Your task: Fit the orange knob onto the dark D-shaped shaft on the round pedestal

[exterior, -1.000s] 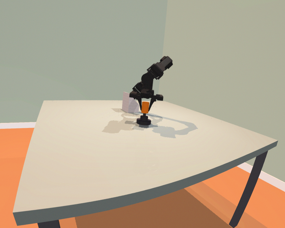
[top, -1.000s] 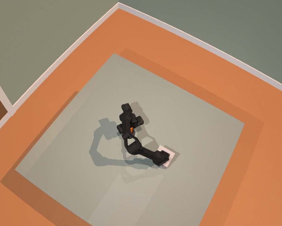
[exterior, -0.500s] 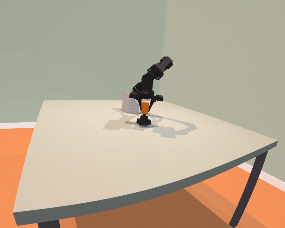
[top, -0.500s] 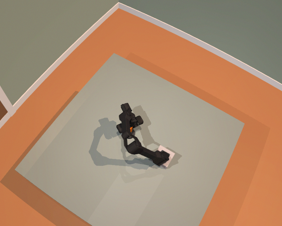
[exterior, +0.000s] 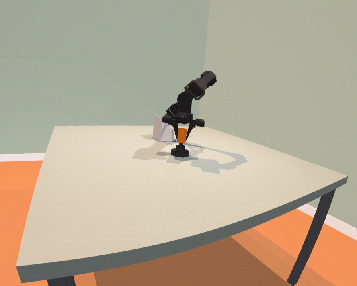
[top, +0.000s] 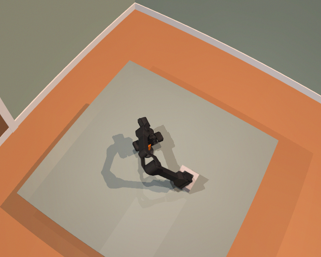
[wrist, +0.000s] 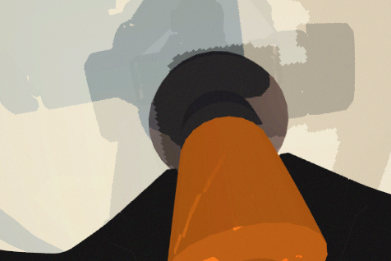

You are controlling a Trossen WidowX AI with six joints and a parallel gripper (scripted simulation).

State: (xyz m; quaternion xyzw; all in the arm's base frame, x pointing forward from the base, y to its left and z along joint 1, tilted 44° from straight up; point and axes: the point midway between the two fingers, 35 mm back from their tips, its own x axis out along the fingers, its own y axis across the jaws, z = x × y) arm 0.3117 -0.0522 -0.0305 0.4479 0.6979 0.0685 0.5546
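Now: gripper tip 2 cm below the orange knob. Also, from my gripper tip: dark pedestal: 4 cm below.
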